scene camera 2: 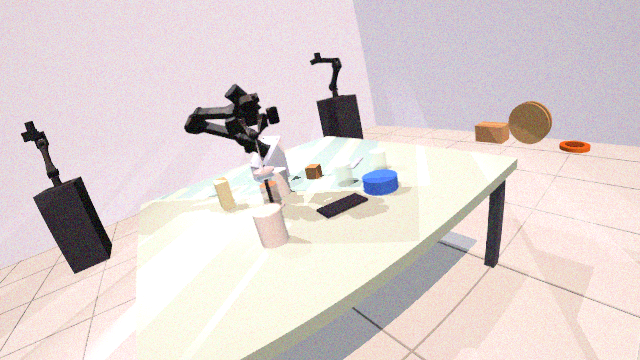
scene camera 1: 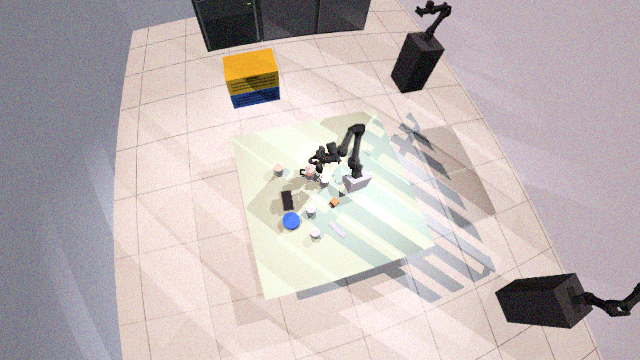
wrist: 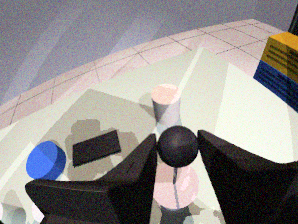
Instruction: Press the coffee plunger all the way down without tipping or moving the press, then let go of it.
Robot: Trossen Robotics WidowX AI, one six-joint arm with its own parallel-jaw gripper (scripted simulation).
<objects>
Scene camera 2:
gripper: 254, 135
coffee press: 265, 177
blue disc: 379, 182
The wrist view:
gripper: 176, 137
coffee press: 176, 185
blue disc: 47, 161
</objects>
